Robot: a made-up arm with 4 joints.
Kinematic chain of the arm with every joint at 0, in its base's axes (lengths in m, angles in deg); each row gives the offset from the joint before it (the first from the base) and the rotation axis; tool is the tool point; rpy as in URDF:
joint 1: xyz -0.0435 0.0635 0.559 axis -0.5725 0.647 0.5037
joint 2: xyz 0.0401 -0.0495 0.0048 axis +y
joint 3: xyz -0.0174 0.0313 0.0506 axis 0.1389 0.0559 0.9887
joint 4: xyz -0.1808 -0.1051 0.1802 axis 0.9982 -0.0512 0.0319
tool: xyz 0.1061 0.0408 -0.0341 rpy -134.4 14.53 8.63
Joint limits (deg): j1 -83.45..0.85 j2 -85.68..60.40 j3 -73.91..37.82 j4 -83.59..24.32
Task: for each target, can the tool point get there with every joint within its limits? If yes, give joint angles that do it. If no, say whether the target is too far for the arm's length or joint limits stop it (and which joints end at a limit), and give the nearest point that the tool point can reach.
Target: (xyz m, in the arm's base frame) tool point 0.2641 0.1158 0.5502
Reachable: no: joint limits stop it (at a limit: joint 1, joint 2, joint 3, joint 4) | nearest point 0.1397 0.1333 0.7365 | short by 0.225 m
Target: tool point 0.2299 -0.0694 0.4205
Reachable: no: joint limits stop it (at a limit: joint 1, joint 2, joint 3, joint 4) | nearest point 0.1540 -0.1226 0.6345 | short by 0.233 m
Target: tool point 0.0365 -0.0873 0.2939
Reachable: no: joint limits stop it (at a limit: joint 2) | nearest point -0.1279 0.0695 0.3453 | short by 0.233 m
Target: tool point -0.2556 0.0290 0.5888
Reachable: yes | joints -48.63 -9.41 -33.43 -59.23
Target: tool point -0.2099 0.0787 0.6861
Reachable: yes | joints -46.57 -7.79 -59.56 6.10
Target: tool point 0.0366 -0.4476 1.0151
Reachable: no: too far | nearest point -0.0082 -0.1492 0.7444 | short by 0.405 m
